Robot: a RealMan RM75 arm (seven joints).
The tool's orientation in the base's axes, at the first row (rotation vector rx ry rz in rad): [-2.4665, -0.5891, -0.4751]
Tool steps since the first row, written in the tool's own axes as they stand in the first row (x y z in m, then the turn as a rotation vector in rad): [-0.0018, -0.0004, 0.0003, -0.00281, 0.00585, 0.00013]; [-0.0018, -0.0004, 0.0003, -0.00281, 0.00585, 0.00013]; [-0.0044, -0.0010, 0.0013, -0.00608, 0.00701, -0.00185]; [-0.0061, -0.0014, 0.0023, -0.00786, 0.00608, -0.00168]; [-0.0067, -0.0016, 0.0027, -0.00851, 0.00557, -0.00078]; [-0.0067, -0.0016, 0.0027, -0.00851, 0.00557, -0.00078]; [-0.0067, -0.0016, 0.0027, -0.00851, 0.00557, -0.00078]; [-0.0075, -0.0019, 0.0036, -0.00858, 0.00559, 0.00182]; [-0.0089, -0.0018, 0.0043, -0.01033, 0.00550, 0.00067]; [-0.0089, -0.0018, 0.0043, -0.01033, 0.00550, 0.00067]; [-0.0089, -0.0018, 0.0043, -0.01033, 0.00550, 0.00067]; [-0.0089, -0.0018, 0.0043, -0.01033, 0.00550, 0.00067]
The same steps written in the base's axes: [-0.0017, -0.0001, -0.0009, 0.00059, -0.00517, -0.00388]; [-0.0017, -0.0001, -0.0009, 0.00059, -0.00517, -0.00388]; [-0.0039, 0.0002, -0.0026, -0.00198, -0.00820, -0.00429]; [-0.0054, 0.0005, -0.0039, -0.00391, -0.00794, -0.00482]; [-0.0059, 0.0007, -0.0044, -0.00453, -0.00723, -0.00559]; [-0.0059, 0.0007, -0.0044, -0.00453, -0.00723, -0.00559]; [-0.0059, 0.0007, -0.0044, -0.00453, -0.00723, -0.00559]; [-0.0065, 0.0013, -0.0054, -0.00405, -0.00574, -0.00767]; [-0.0075, 0.0012, -0.0066, -0.00580, -0.00688, -0.00751]; [-0.0075, 0.0012, -0.0066, -0.00580, -0.00688, -0.00751]; [-0.0075, 0.0012, -0.0066, -0.00580, -0.00688, -0.00751]; [-0.0075, 0.0012, -0.0066, -0.00580, -0.00688, -0.00751]
